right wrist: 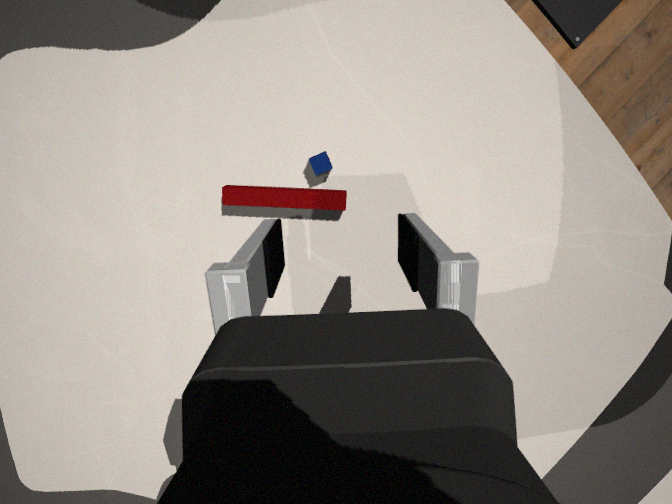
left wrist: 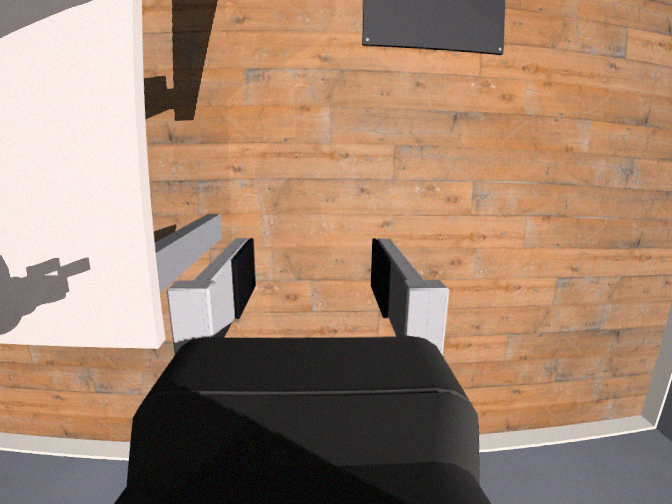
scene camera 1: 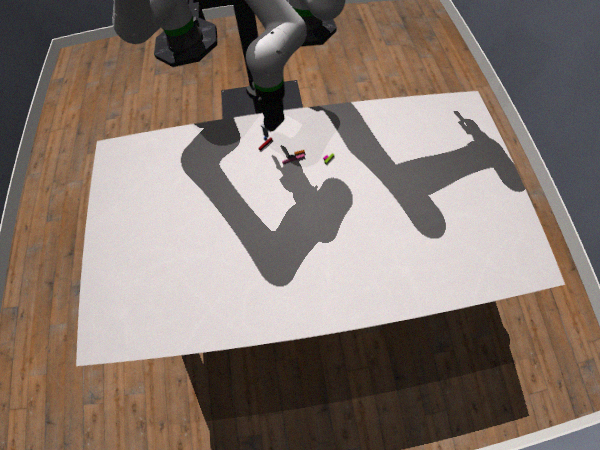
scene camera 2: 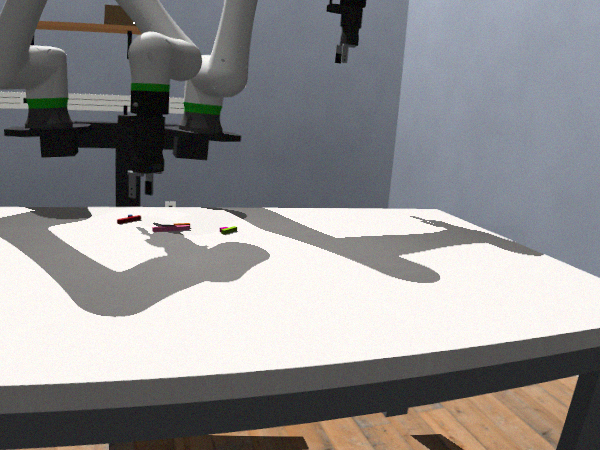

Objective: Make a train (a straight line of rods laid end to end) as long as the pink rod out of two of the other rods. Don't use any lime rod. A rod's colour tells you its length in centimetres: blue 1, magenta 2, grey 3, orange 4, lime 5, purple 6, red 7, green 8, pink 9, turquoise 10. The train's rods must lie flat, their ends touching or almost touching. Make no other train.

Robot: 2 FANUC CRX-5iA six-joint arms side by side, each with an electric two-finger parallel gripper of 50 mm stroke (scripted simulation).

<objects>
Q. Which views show the left gripper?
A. The left wrist view and scene camera 2 only.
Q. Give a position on a red rod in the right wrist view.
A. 263, 196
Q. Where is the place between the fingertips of the right gripper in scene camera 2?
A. At 141, 196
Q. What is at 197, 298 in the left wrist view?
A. The left gripper.
</objects>
